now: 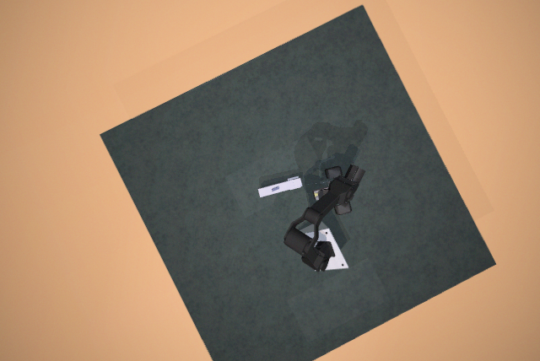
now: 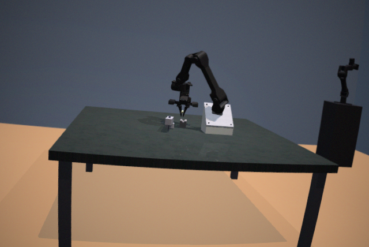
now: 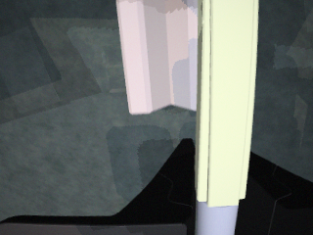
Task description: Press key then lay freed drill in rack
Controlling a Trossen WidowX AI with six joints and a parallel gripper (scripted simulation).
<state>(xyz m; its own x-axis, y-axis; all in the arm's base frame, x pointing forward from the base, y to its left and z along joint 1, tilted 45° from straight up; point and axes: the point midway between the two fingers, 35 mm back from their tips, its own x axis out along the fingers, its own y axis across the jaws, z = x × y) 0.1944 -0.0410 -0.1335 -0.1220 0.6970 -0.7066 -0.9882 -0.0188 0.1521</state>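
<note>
Right now my gripper tip is 4 cm to the right of the drill and 4 cm below it. Also, from my gripper tip: rack: 5 cm to the left, 4 cm below, 1 cm behind; housing: 21 cm to the left, 8 cm ahead, 1 cm below.
</note>
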